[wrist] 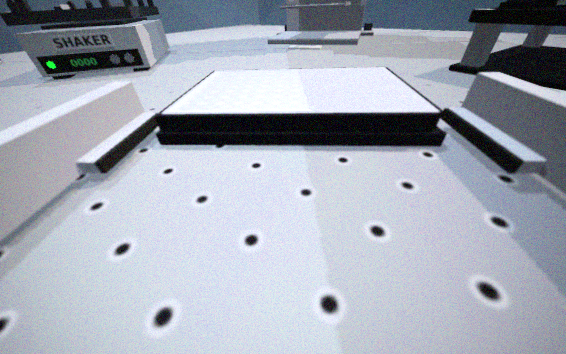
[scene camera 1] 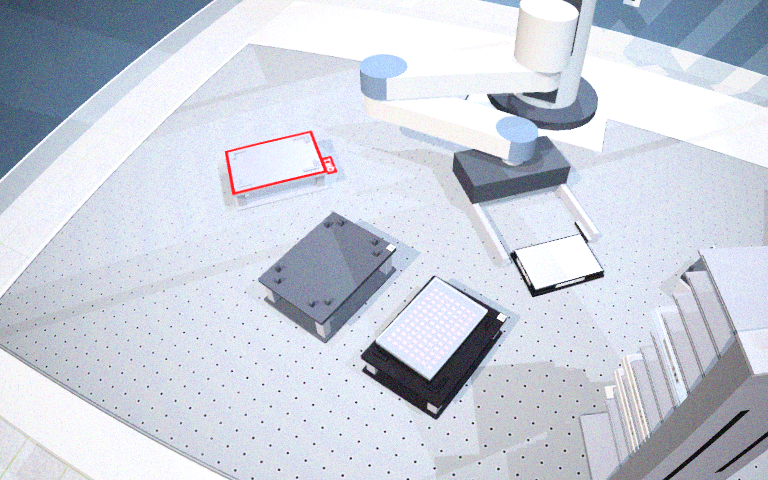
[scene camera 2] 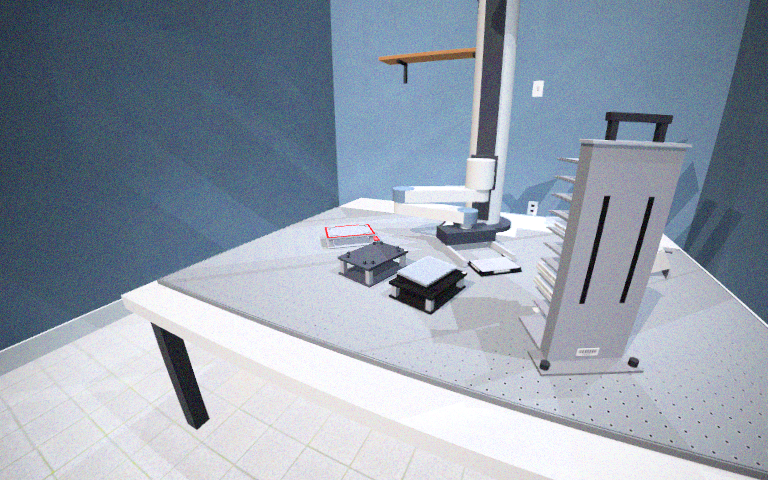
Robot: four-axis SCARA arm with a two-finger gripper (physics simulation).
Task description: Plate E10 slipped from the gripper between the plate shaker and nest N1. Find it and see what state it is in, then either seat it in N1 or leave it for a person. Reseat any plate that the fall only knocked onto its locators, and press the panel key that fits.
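Places are measured from the arm's base along level axes (x back, y right, z up), in metres.
Where they show: gripper, fingertip midpoint: [wrist: 296,98] [scene camera 1: 552,249] [scene camera 2: 490,260]; arm's base at its link origin: [scene camera 1: 541,96].
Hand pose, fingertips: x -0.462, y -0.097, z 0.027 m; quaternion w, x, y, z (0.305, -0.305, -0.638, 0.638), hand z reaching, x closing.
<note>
Things, the pixels of their centre, and the offset from my fingertips. "*": a spot on its surface instead.
- black-sided plate with a white top, body centre: [wrist: 295,98] [scene camera 1: 558,263] [scene camera 2: 494,266] dx -0.018, dy -0.015, dz -0.007 m
- pale plate with pinkish wells, body centre: [scene camera 1: 433,326] [scene camera 2: 427,270] dx -0.226, dy +0.123, dz +0.043 m
- black nest at the middle of its body: [scene camera 1: 435,343] [scene camera 2: 428,283] dx -0.229, dy +0.116, dz +0.010 m
- dark grey raised platform at the middle of its body: [scene camera 1: 328,272] [scene camera 2: 373,260] dx -0.177, dy +0.296, dz +0.017 m
- shaker at a spot on its surface: [wrist: 95,47] * dx +0.024, dy -0.230, dz +0.011 m
- tall grey rack at the middle of its body: [scene camera 1: 711,398] [scene camera 2: 594,243] dx -0.309, dy -0.195, dz +0.190 m
A black-sided plate with a white top [scene camera 1: 557,263] [scene camera 2: 494,265] [wrist: 300,92] lies flat on the perforated deck, white face up; no name on it is readable. My gripper [scene camera 1: 548,247] [scene camera 2: 488,260] [wrist: 296,98] is open, low over the deck, with one fingertip beside each side of the plate's near end. A pale plate with pinkish wells [scene camera 1: 433,328] [scene camera 2: 428,271] rests on a black nest [scene camera 1: 396,390] [scene camera 2: 427,303]; whether it is fully seated is hard to tell. A dark grey raised platform [scene camera 1: 334,266] [scene camera 2: 373,254] bears no plate. The shaker [wrist: 95,47] shows a green light and 0000.
A pale stand outlined in red [scene camera 1: 277,164] [scene camera 2: 349,230], with a red tag, is at the back left. A tall grey rack [scene camera 1: 679,407] [scene camera 2: 617,249] with several shelves stands on the right. A black-topped stand [wrist: 482,45] rises at the wrist view's right.
</note>
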